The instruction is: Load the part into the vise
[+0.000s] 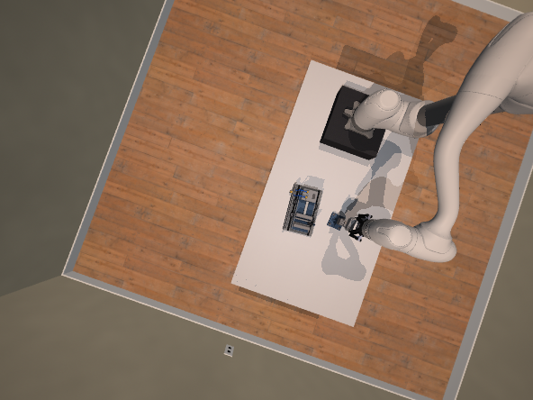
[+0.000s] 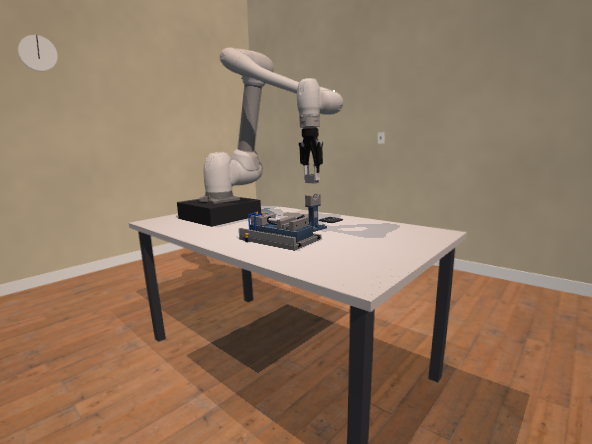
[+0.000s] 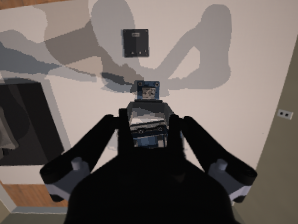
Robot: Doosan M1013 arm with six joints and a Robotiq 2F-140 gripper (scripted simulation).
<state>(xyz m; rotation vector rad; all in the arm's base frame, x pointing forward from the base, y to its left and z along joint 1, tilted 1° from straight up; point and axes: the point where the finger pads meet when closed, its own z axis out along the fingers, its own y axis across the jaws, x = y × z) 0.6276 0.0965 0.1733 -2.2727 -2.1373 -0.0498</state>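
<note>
The part lies 30 mm below my hand and 10 mm to the left of it. The rest, counted from my hand: vise base 220 mm to the right, 220 mm below, 10 mm ahead.
</note>
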